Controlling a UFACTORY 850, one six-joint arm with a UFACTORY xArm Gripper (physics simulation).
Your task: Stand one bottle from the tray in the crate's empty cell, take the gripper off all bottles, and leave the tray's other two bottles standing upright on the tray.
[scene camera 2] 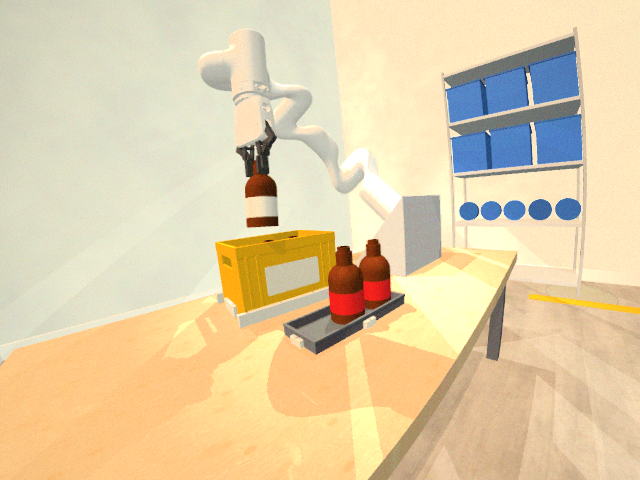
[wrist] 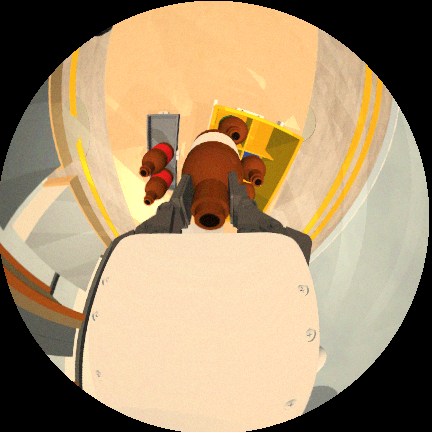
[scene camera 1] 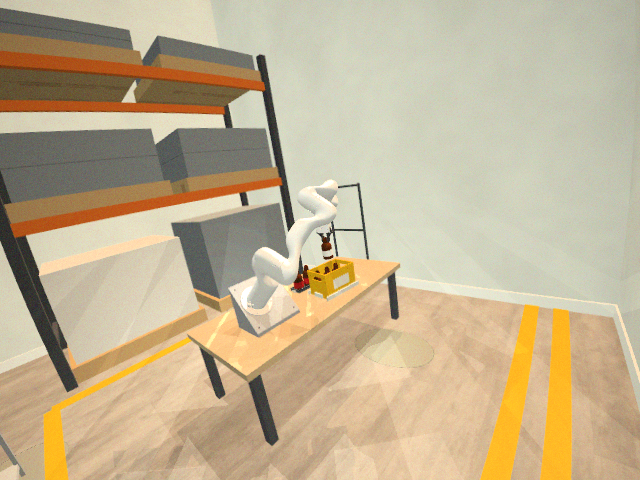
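Note:
My gripper is shut on the neck of a brown bottle with a white label. The bottle hangs upright, its base above the rim of the yellow crate. In the wrist view, brown bottles stand in the crate and an open cell shows at its upper part; the held bottle hides part of the crate. Two red-labelled bottles stand upright on the grey tray.
The crate and tray stand side by side on the wooden table. White blocks edge both. The arm's grey base stands at the table's other end. A shelf with blue bins stands behind.

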